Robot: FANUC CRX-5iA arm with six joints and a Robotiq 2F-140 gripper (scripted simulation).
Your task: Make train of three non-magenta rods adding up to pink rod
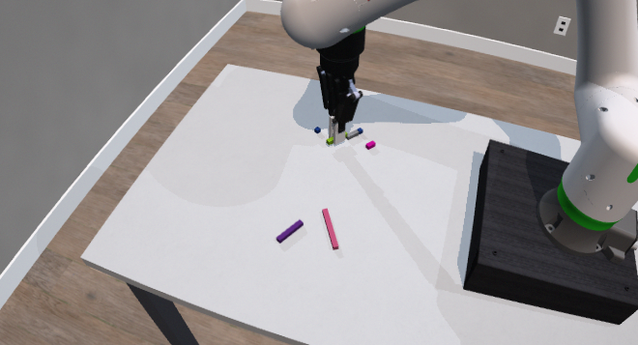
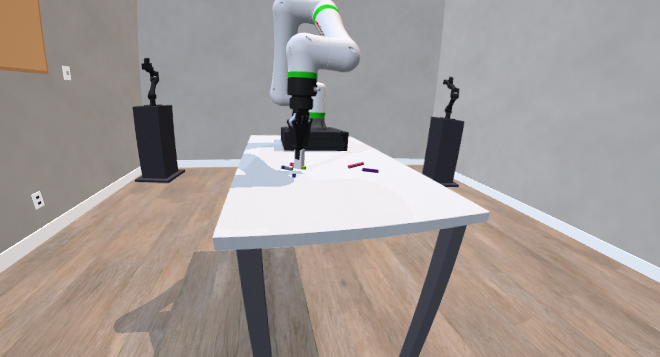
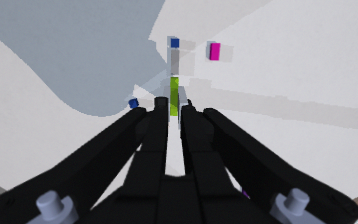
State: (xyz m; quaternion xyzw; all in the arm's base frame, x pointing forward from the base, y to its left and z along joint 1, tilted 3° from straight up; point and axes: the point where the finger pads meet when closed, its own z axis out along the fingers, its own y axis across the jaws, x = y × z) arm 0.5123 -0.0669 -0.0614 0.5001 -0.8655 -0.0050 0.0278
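My hand is 40 mm to the left of the grey rod, 40 mm above it and 20 mm past it. Also, from my hand: magenta rod (70 mm behind, 40 mm below, 20 mm to the right); then lime rod (30 mm below); then pink rod (220 mm to the left, 90 mm behind, 40 mm below).
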